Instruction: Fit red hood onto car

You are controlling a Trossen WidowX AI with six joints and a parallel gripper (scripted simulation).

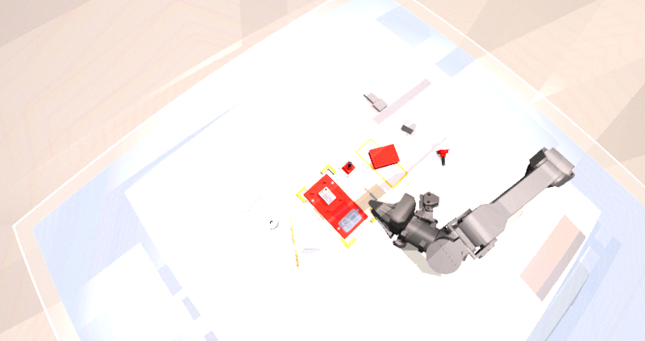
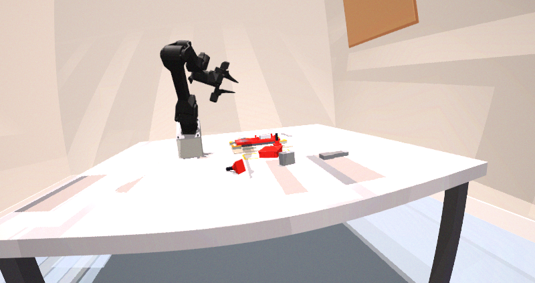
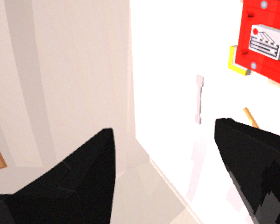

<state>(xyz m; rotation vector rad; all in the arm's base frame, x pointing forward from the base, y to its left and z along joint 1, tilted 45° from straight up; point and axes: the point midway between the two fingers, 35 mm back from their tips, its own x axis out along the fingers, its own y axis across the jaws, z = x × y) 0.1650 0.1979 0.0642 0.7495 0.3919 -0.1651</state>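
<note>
My gripper tip is 11 cm short of the red hood, 22 cm to the left of it and 26 cm above it.
</note>
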